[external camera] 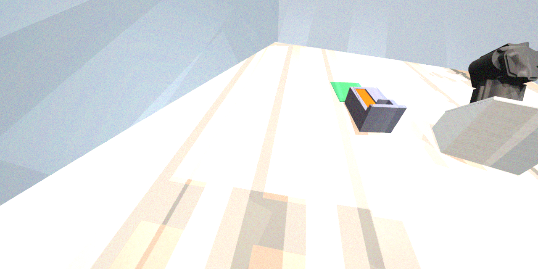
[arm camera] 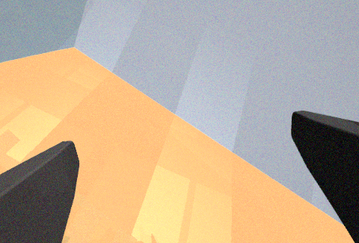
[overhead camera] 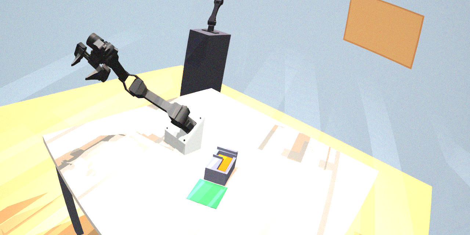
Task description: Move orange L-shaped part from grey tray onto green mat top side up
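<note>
Right now my gripper tip is 530 mm to the right of the orange L-shaped part, 380 mm above it and 280 mm short of it. From my gripper tip the other things lie so: green mat 440 mm below, 390 mm to the left, 360 mm ahead.
</note>
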